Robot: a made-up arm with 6 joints.
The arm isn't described. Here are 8 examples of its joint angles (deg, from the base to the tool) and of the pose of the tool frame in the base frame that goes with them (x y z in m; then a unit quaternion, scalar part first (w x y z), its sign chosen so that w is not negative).
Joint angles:
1: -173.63 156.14 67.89 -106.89 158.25 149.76
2: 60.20 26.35 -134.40 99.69 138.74 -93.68
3: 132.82 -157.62 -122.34 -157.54 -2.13 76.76
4: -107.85 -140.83 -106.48 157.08 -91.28 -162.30
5: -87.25 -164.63 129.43 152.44 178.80 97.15
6: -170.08 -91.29 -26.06 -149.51 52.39 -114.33
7: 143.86 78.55 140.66 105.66 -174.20 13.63
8: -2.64 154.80 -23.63 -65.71 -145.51 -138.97
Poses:
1: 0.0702 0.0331 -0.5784 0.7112 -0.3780 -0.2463 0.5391
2: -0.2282 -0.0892 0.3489 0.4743 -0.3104 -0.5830 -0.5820
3: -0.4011 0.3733 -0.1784 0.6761 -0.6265 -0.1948 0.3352
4: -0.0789 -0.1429 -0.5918 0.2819 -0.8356 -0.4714 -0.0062
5: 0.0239 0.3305 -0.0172 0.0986 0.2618 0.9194 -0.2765
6: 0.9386 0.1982 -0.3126 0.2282 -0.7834 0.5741 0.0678
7: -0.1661 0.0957 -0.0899 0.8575 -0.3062 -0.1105 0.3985
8: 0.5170 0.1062 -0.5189 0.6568 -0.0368 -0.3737 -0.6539
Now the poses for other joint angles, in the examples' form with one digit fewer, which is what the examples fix.
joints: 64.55 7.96 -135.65 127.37 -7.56 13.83
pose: -0.240 -0.460 0.107 0.152 0.526 0.703 -0.453
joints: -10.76 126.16 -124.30 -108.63 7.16 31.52
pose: 0.364 -0.052 0.569 0.718 0.052 0.029 -0.693
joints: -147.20 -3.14 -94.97 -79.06 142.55 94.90
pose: 0.321 0.288 0.503 0.783 -0.033 -0.621 -0.026
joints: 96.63 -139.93 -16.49 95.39 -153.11 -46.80
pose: 0.093 -0.433 -0.578 0.864 -0.266 0.110 -0.414
